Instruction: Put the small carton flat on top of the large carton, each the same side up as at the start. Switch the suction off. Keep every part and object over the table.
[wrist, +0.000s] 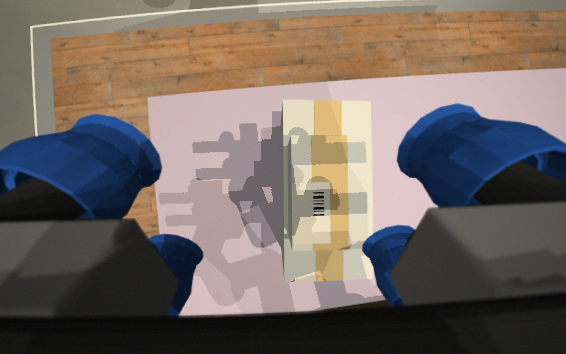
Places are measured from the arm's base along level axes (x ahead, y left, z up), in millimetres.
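Where they show: hand at its tool point: (281, 209).
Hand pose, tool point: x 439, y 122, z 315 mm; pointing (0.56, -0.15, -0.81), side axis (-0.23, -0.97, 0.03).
Observation:
Things, the pixels of their top centre, and the offset from my tool point. "pt": a spot on its surface instead. Level surfaces: height alone.
- large carton at a spot on its surface: (299, 114) pt dx +113, dy -70, dz -214 mm
- small carton at its top centre: (330, 192) dx -19, dy -66, dz -141 mm
- pink surface at its surface level: dz -368 mm
The large carton (299, 114), cream with a tan tape band, lies on the pink surface in the middle of the wrist view. The small carton (327, 170) lies flat on top of it, with its tape band roughly in line with the large one's and its barcode label facing up. Bare strips of the large carton's top show beyond both ends of the small carton. My gripper (281, 195) is open, its suction off, and it is above the cartons and apart from them. Its blue cups show on both sides of the view. Shadows blur the small carton's right edge.
The pink surface (425, 95) lies on the wooden table top (225, 52). A grey border with a pale edge runs along the table's far and left sides. Dark gripper parts hide the near side. Arm shadows fall across the cartons and the pink surface.

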